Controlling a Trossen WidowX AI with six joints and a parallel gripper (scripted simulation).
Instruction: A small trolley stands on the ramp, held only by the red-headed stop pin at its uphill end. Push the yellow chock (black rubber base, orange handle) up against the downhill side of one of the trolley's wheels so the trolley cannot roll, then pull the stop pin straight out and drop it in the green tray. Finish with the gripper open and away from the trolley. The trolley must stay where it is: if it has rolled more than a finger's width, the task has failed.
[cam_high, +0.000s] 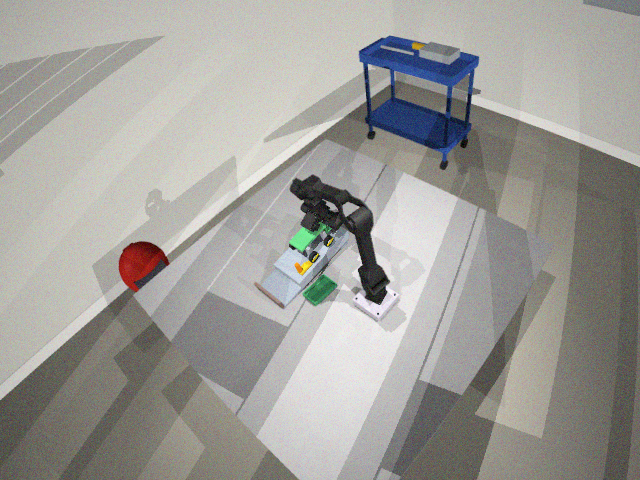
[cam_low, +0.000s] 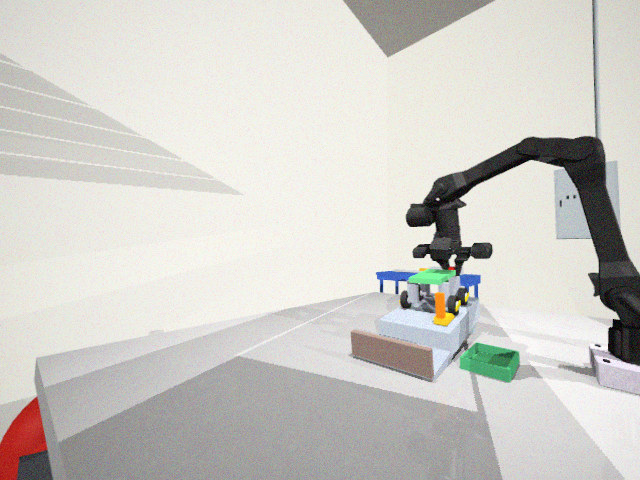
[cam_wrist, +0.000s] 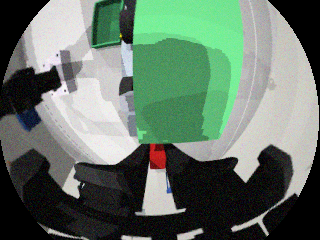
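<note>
The green tray lies 7 cm behind my gripper tip, 22 cm to the left of it and 14 cm below it. Also, from my gripper tip: trolley 4 cm ahead, 9 cm to the left, 2 cm below; red-headed stop pin right at my gripper tip; grey ramp 4 cm ahead, 10 cm to the left, 9 cm below.
</note>
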